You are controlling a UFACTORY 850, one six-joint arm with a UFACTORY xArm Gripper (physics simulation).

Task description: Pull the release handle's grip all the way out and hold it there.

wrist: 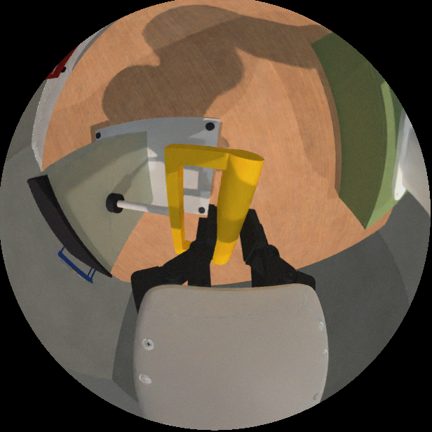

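The release handle is a yellow frame with a thick round grip on its right side, in the middle of the wrist view. A thin white rod runs from a black collar on a grey-green housing to the yellow frame. A length of the rod shows between housing and frame. My gripper is shut on the lower part of the grip, one finger on each side. The left finger passes through the frame's opening and hides part of it.
A grey base plate with dark bolts lies under the housing on the wooden table. A green block-like object stands at the right. A white and red object is at the upper left. A small blue handle shows at the lower left.
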